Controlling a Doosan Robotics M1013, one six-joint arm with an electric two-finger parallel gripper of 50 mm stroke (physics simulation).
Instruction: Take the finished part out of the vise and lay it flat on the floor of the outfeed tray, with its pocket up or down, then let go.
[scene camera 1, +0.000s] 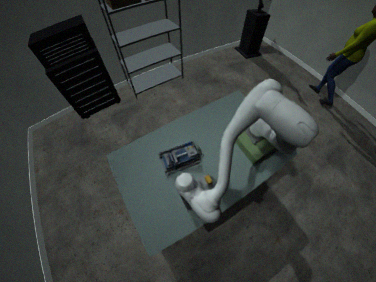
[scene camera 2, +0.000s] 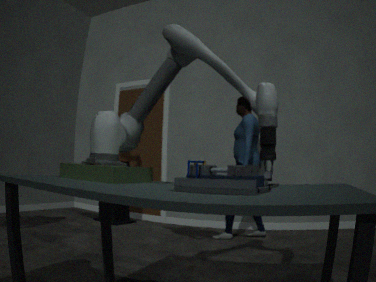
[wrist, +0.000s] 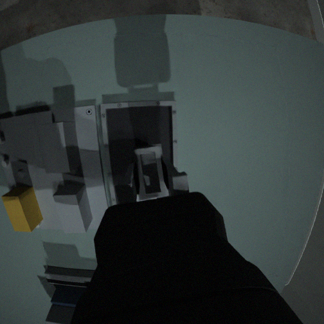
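Pixels of known places: gripper, between the fingertips: (scene camera 2: 268, 174); arm's base, origin of its link: (scene camera 1: 256, 132) (scene camera 2: 103, 165).
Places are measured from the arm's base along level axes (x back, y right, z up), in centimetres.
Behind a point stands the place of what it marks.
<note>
The finished part (wrist: 149, 175) (scene camera 2: 268, 175) @(y -23.9, x -75.6, z -2.2 cm) is a light grey block. It is level, its pocket facing up toward the wrist camera. My gripper (wrist: 149, 169) (scene camera 2: 269, 172) @(y -27.1, x -74.4, z -2.0 cm) is shut on it, one finger along each long side. In the wrist view the part lies over the dark-floored outfeed tray (wrist: 174, 131), inside the tray's light rim. Scene camera 2 shows it low, close above table height behind the vise (scene camera 2: 220, 185) @(y 15.2, x -70.8, z -4.6 cm) (scene camera 1: 181, 157) @(y 3.8, x -67.1, z -1.6 cm). Whether it touches the tray floor is hidden. The near end of the tray is covered by the gripper body.
Left of the tray in the wrist view lies a light plate (wrist: 92, 155) with a grey block (wrist: 73, 206) and a yellow block (wrist: 22, 208) (scene camera 1: 208, 179) @(y -19.9, x -54.8, z -3.3 cm). Part of the vise shows at the lower left of that view. A person (scene camera 1: 345, 57) (scene camera 2: 246, 140) stands beyond the table.
</note>
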